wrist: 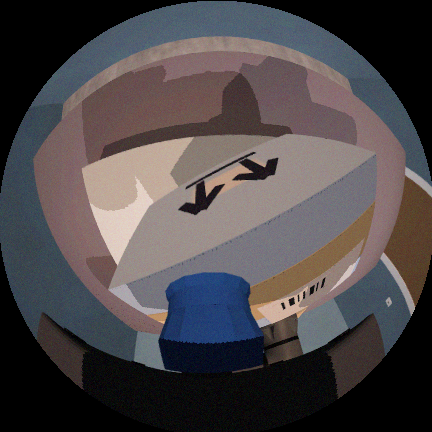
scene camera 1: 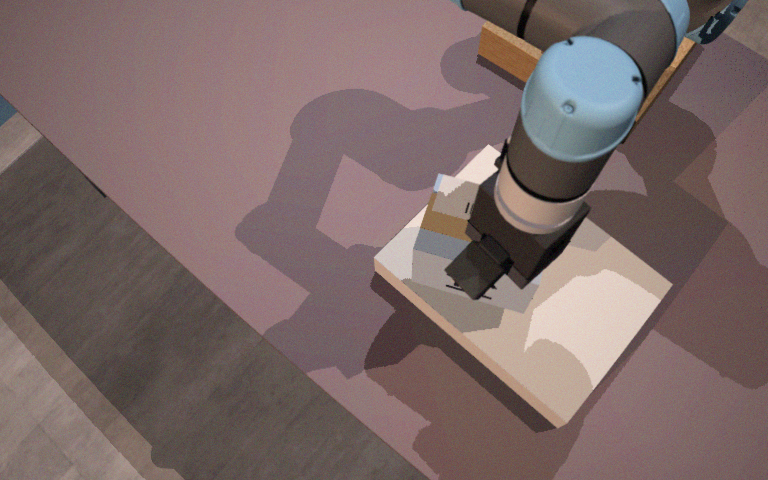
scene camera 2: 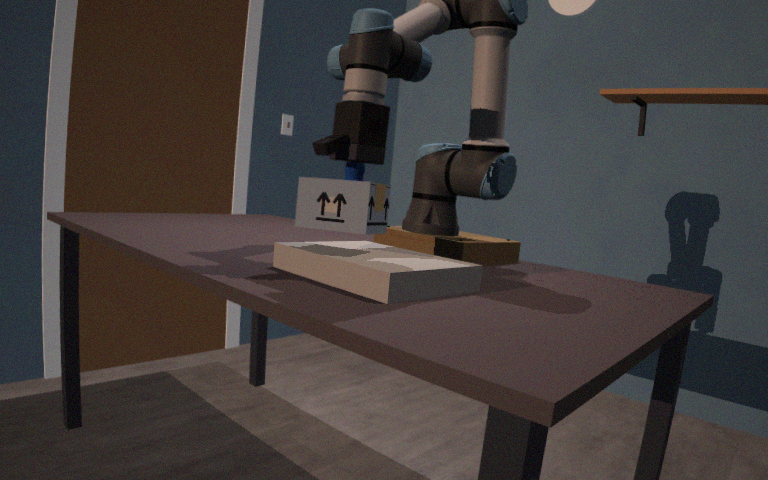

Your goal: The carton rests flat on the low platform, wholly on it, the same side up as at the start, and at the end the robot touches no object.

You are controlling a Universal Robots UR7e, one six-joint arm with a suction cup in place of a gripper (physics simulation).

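Places are measured from the arm's base along level axes (x right, y down, z ahead), in metres.
Pixels of known places: hand at its tool point: [wrist: 203, 274] [scene camera 2: 353, 188]; arm's base at its link origin: [wrist: 274, 322] [scene camera 2: 430, 231].
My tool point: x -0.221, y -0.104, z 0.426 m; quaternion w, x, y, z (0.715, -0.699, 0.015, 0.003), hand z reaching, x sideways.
Observation:
For each thing: its top centre in the pictures, then the offset to it from my tool point. Level surfaces: height alone.
- grey carton at its top centre: [wrist: 282, 298] [scene camera 1: 487, 227] [scene camera 2: 345, 179] dx +0.038, dy -0.014, dz -0.009 m
- low platform at its top centre: [wrist: 196, 233] [scene camera 1: 525, 271] [scene camera 2: 375, 253] dx -0.009, dy +0.119, dz -0.058 m
- mauve table at its surface level: dy +0.167 m
The grey carton [scene camera 1: 433, 266] [scene camera 2: 308, 206] [wrist: 250, 200] has up arrows on its side, tan tape on top and a barcode label. It is upright and hangs in the air over the low platform [scene camera 1: 617, 305] [scene camera 2: 334, 271] [wrist: 112, 240], toward its back left part in scene camera 2. A gap shows under the carton there. My blue suction cup [scene camera 2: 354, 171] [wrist: 212, 310] is against the carton's top face and holds it. In scene camera 1 the cup is hidden behind the black gripper body, which covers part of the carton.
The platform lies on the mauve table [scene camera 1: 198, 113] [scene camera 2: 481, 339]. A wooden block [scene camera 1: 506, 53] [scene camera 2: 407, 240] bears the arm's base behind the platform. A wall shelf [scene camera 2: 690, 95] is at the far right in scene camera 2.

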